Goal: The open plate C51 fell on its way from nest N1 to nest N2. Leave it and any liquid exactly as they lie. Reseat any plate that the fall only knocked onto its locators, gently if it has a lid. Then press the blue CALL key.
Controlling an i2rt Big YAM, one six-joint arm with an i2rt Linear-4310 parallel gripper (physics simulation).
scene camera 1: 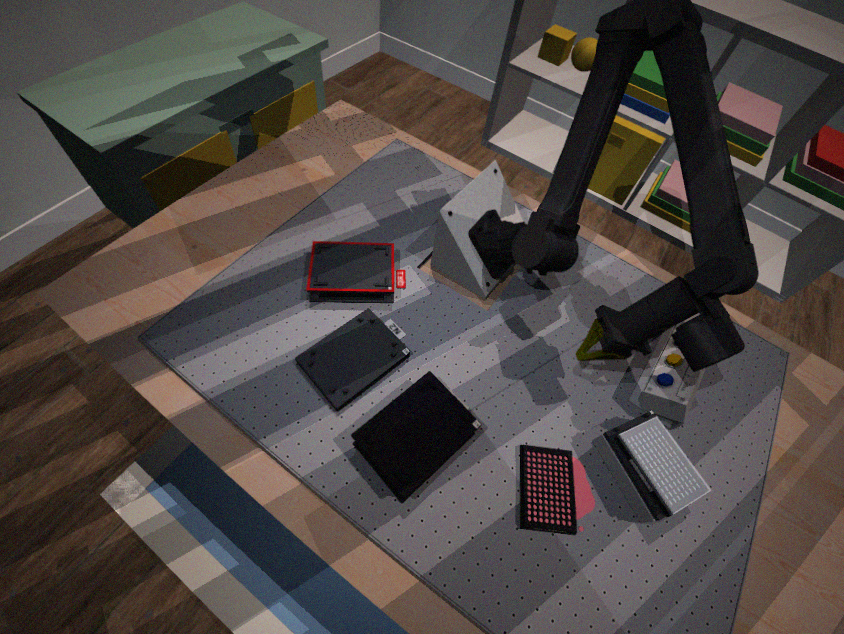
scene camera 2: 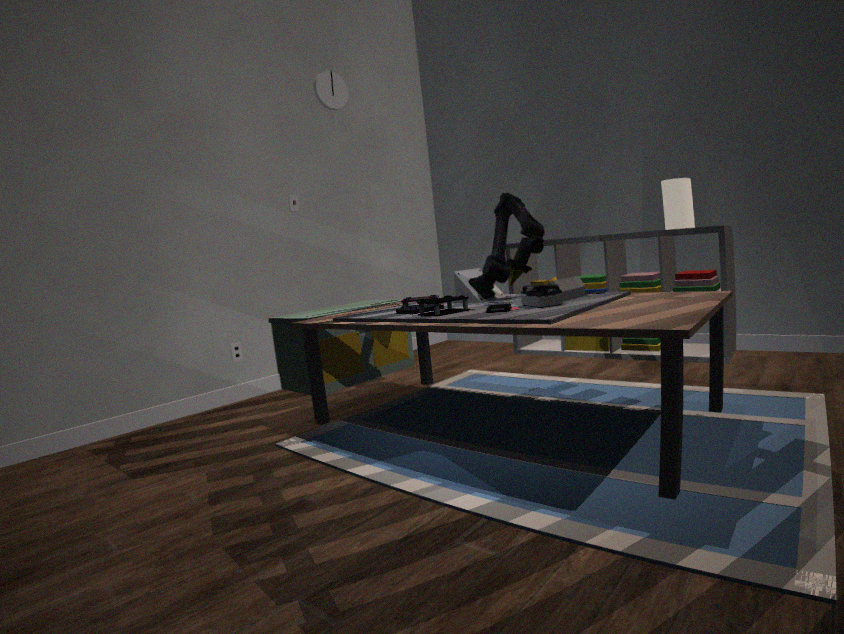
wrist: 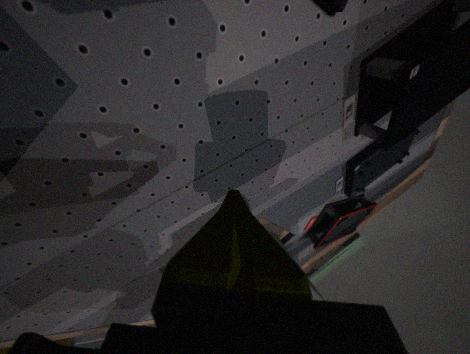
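Pixels of known places: gripper, fingertip midpoint: (scene camera 1: 577,357) (scene camera 2: 510,285) (wrist: 232,196); arm's base at its link origin: (scene camera 1: 491,244) (scene camera 2: 481,289).
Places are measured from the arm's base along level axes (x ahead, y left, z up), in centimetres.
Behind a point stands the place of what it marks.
My gripper (scene camera 1: 581,354) @[x 14.3, y 25.2, z 2.1 cm] (scene camera 2: 513,282) @[x 14.3, y 25.2, z 2.1 cm] (wrist: 232,196) @[x 14.3, y 25.2, z 2.1 cm] is shut and empty, above the mat beside the key box (scene camera 1: 663,407) @[x 11.6, y 42.3, z -0.8 cm]. The blue key (scene camera 1: 664,379) @[x 8.3, y 39.8, z 1.8 cm] shows on that box, right of the fingertips in scene camera 1. An open plate with pink wells (scene camera 1: 547,488) @[x 34.6, y 31.8, z -4.0 cm] lies on the mat, with pink liquid (scene camera 1: 584,492) @[x 31.2, y 37.4, z -5.0 cm] at its right side. A white plate (scene camera 1: 665,464) @[x 23.1, y 44.0, z 2.9 cm] sits offset over a dark holder (scene camera 1: 631,464) @[x 25.0, y 40.4, z 0.4 cm], seemingly tilted. A black block (scene camera 1: 417,436) @[x 41.3, y 10.8, z 0.2 cm] and a dark nest (scene camera 1: 352,359) @[x 36.3, y -6.5, z -3.2 cm] stand left of the pink plate. Plate labels are too small to read.
A red-rimmed nest (scene camera 1: 351,267) @[x 22.1, y -18.7, z -1.1 cm] (wrist: 345,219) @[x 22.0, y -11.5, z -0.8 cm] stands at the mat's far left. A yellow key (scene camera 1: 674,358) @[x 3.0, y 40.1, z 1.8 cm] is beside the blue one, close under the arm. A pale slanted panel (scene camera 1: 460,238) @[x 6.5, y -4.3, z 4.3 cm] stands near the arm's base. Shelves (scene camera 1: 502,88) are behind the table.
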